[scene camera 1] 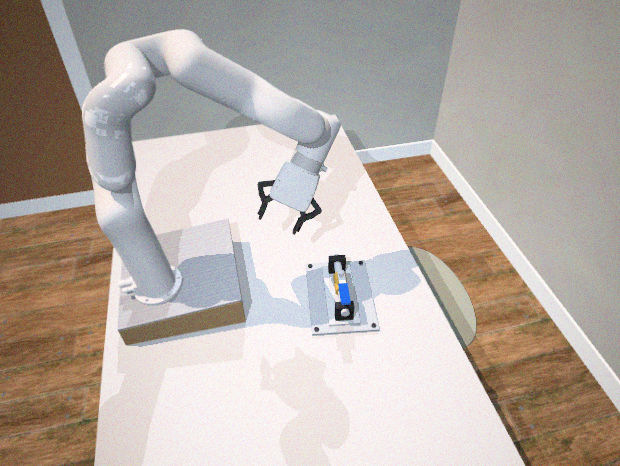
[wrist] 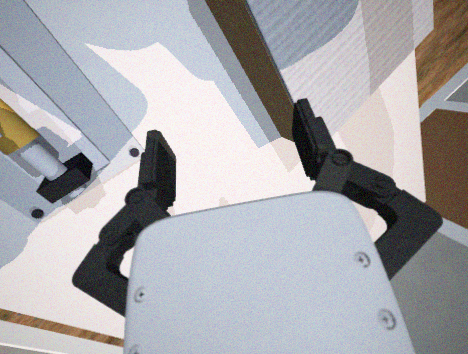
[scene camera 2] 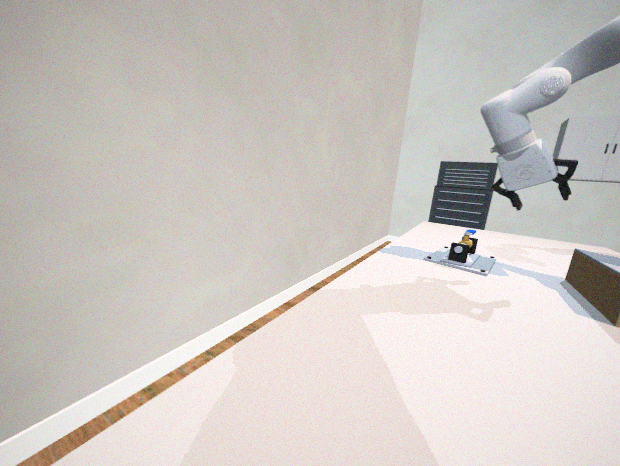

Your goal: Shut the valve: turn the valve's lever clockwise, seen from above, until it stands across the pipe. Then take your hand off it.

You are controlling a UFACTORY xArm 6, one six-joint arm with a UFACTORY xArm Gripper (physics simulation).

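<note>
The valve has a yellow body (scene camera 1: 336, 284) (scene camera 2: 466, 242) (wrist: 17, 131) on a grey pipe (scene camera 1: 339, 268) (wrist: 44, 160) between two black end blocks. Its blue lever (scene camera 1: 344, 294) (scene camera 2: 469, 232) lies along the pipe, pointing to the nearer end block in scene camera 1's view. The lever does not show in the wrist view. My gripper (scene camera 1: 278, 224) (scene camera 2: 542, 202) (wrist: 229, 130) is open and empty. It hangs above the table, apart from the valve, up and to the left of it in scene camera 1's view.
The valve is mounted on a grey base plate (scene camera 1: 316, 305) (scene camera 2: 483, 265) with dark corner bolts. The arm stands on a raised box (scene camera 1: 200, 319) (scene camera 2: 593, 283) (wrist: 250, 50) beside the plate. A round pale object (scene camera 1: 458, 300) shows past the table's right edge in scene camera 1's view.
</note>
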